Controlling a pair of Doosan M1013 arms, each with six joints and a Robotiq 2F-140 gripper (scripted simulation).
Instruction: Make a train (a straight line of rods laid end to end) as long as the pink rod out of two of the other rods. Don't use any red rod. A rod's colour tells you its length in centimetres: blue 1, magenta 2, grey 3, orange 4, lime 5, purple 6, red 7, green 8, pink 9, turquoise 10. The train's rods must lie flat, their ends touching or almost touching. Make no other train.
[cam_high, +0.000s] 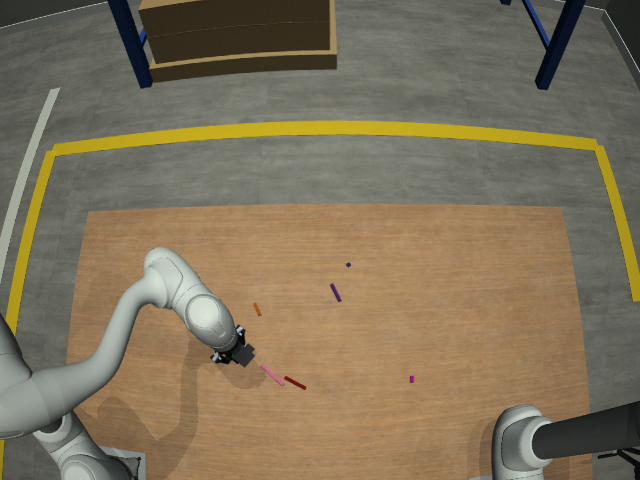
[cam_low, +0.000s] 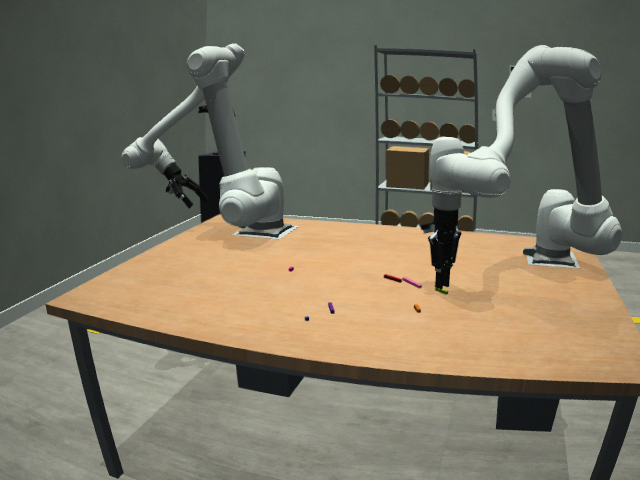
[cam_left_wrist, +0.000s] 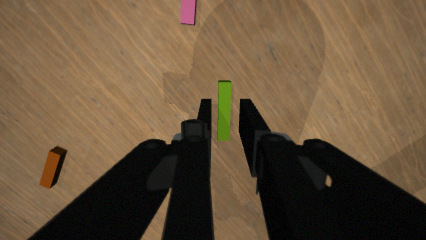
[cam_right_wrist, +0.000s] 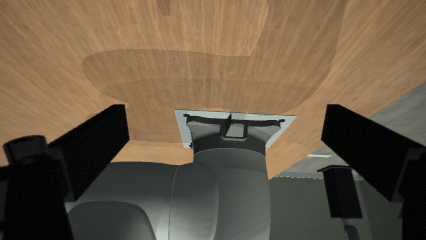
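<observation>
Now: left hand 4 cm above the lime rod. Round my left hand: red rod: 6 cm behind, 18 cm to the right, 4 cm below; then orange rod: 16 cm ahead, 4 cm to the right, 4 cm below; then pink rod: 4 cm behind, 11 cm to the right, 4 cm below.
</observation>
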